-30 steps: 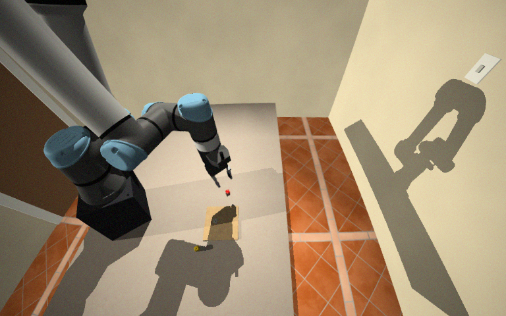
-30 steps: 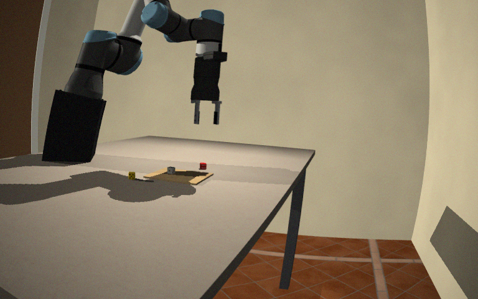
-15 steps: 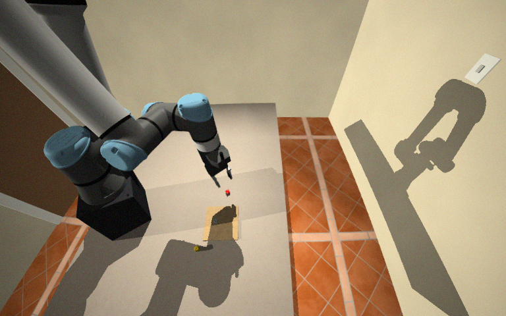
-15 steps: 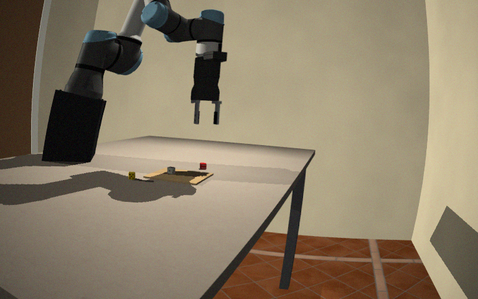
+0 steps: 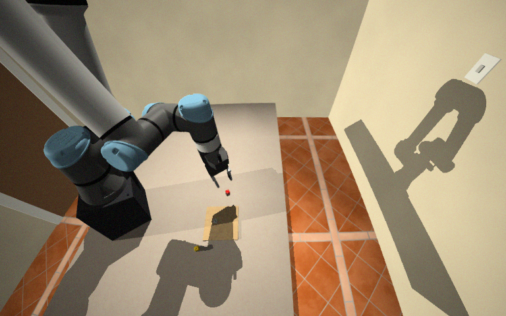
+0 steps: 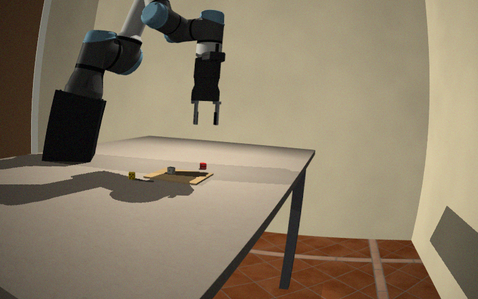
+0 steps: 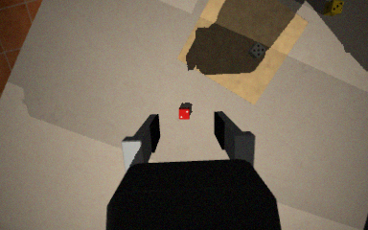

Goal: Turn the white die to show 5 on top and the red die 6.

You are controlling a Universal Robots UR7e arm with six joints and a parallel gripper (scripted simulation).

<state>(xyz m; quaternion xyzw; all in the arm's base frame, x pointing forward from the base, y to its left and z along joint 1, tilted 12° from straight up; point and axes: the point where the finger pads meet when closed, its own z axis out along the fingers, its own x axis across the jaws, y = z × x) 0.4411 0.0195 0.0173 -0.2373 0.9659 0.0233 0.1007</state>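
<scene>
The red die lies 13 cm below my hand, 2 cm to the left of it and 1 cm behind it. Round my hand: white die: 13 cm below, 11 cm to the right, 6 cm behind; yellow die: 21 cm to the right, 13 cm below, 13 cm behind; tan mat: 14 cm below, 12 cm to the right, 4 cm behind.
</scene>
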